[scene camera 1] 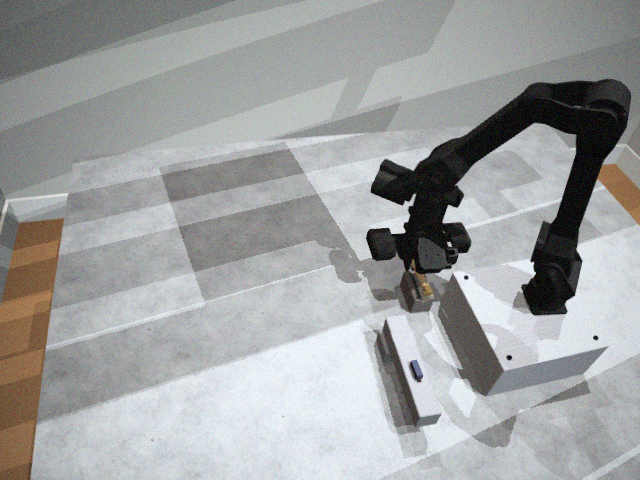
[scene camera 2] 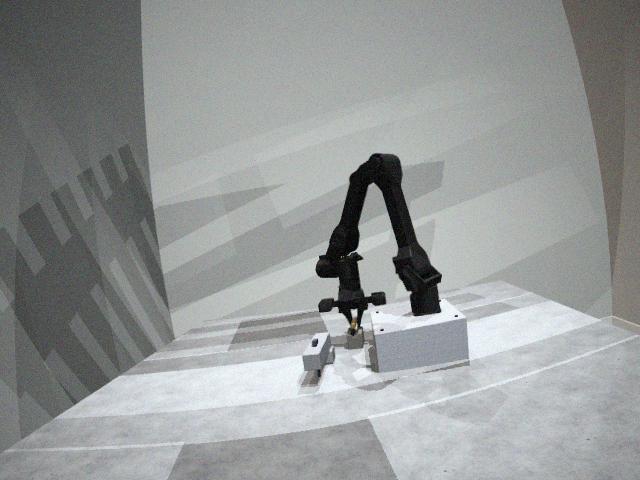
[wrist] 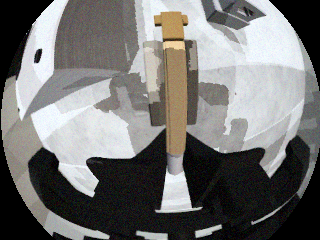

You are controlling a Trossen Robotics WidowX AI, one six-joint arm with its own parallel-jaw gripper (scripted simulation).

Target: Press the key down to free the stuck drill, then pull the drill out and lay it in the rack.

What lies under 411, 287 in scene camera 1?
A notched rack.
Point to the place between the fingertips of my gripper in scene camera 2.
356, 331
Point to a notched rack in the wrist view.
153, 51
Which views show my gripper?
Scene camera 1, scene camera 2 and the wrist view: all of them.
